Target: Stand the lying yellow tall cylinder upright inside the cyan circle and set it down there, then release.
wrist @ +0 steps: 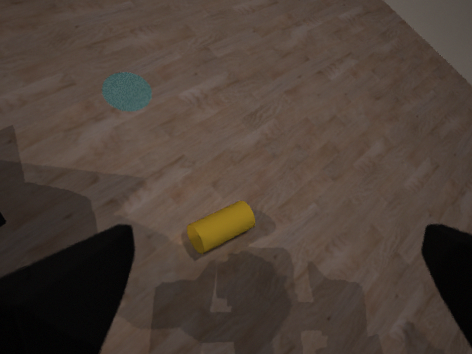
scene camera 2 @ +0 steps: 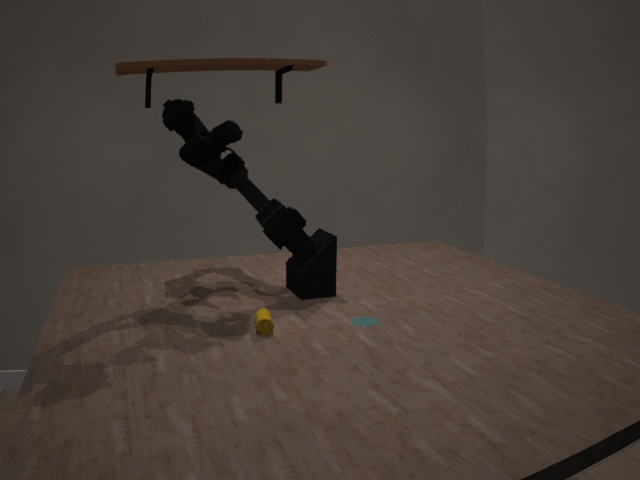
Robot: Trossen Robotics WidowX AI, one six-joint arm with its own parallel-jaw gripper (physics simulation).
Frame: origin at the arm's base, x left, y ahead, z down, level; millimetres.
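Seen in the pictures: gripper, fingertip midpoint: [wrist: 278, 239] [scene camera 2: 231, 184]; arm's base, link origin: [scene camera 2: 307, 252].
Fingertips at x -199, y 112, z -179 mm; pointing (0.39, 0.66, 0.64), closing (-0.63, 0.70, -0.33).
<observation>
Offsets run from my fingertips to a thing's top centre. "pt": to the spot under its first point. Level surfaces: height alone.
The yellow cylinder @(dx +37, dy +110, dz +244 mm) [scene camera 2: 264, 321] [wrist: 222, 227] lies on its side on the wooden table, left of the cyan circle in the scene view. The flat cyan circle @(pt dx +242, dy +134, dz +276 mm) [scene camera 2: 364, 321] [wrist: 127, 91] has nothing standing on it. My gripper [wrist: 278, 239] is open and empty. Its dark fingertips stand wide apart at the left and right of the wrist view, with the cylinder showing between them, nearer the left one. The hand is high above the table, up and left of the cylinder in the scene view, where its fingers cannot be made out against the dark arm.
The arm's black base [scene camera 2: 319, 268] stands on the table @(dz +277 mm) [scene camera 2: 392, 382] behind the cylinder and circle. A wooden shelf [scene camera 2: 222, 64] with black brackets hangs on the back wall, above the arm in the scene view. Arm shadows fall around the cylinder. A table edge shows at the wrist view's upper right.
</observation>
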